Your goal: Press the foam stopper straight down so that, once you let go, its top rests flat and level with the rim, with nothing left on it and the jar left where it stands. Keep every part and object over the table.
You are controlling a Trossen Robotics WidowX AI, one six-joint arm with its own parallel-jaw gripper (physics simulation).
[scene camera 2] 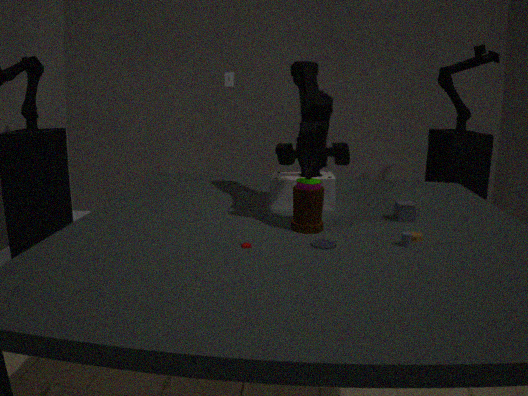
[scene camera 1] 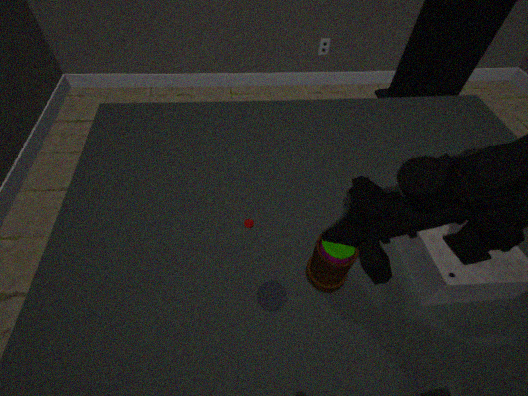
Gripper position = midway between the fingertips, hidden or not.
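Scene camera 1 shows the gripper (scene camera 1: 322,237) together with a brown jar (scene camera 1: 325,276). In scene camera 2, both the gripper (scene camera 2: 307,178) and the jar (scene camera 2: 307,204) can be seen again.
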